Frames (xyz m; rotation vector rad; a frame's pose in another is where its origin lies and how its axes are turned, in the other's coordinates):
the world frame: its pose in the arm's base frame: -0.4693 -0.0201 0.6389 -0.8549 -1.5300 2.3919
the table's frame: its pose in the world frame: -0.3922 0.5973 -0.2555 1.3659 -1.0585 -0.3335
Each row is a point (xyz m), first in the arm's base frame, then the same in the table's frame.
Working: the arm's base frame: its pose in the table's frame: 0.0252 -0.2802 -0.1788 -0.9339 -0.2072 -2.7665

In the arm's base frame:
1: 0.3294 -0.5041 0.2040
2: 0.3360 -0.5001 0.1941
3: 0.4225 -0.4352 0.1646
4: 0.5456 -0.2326 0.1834
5: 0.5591 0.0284 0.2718
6: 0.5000 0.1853 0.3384
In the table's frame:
1: -0.2357 0.1966 0.1510
2: -0.2456 0.1897 0.1475
3: -0.3139 0.1075 0.1812
4: -0.3487 -0.1039 0.2844
5: -0.2437 -0.3408 0.3792
6: -0.1206 -0.4699 0.4057

